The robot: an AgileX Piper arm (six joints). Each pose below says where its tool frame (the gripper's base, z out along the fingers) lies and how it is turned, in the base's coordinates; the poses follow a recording.
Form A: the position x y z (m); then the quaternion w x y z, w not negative.
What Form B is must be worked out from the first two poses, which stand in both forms.
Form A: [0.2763, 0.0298, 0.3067, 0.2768, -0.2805, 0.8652, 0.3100]
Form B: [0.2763, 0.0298, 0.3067, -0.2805, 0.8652, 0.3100, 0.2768]
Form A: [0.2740, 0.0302, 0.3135, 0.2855, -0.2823, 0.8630, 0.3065]
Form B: [0.2740, 0.0302, 0.3135, -0.2823, 0.8630, 0.3065, 0.2855]
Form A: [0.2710, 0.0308, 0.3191, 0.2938, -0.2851, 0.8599, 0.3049]
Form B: [0.2710, 0.0308, 0.3191, -0.2851, 0.8599, 0.3049, 0.2938]
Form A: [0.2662, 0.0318, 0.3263, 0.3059, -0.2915, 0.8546, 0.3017]
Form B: [0.2662, 0.0318, 0.3263, -0.2915, 0.8546, 0.3017, 0.3059]
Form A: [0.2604, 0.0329, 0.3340, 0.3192, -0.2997, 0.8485, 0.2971]
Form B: [0.2604, 0.0329, 0.3340, -0.2997, 0.8485, 0.2971, 0.3192]
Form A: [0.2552, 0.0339, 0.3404, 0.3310, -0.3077, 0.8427, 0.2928]
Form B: [0.2552, 0.0339, 0.3404, -0.3077, 0.8427, 0.2928, 0.3310]
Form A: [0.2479, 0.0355, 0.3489, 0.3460, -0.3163, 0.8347, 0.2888]
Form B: [0.2479, 0.0355, 0.3489, -0.3163, 0.8347, 0.2888, 0.3460]
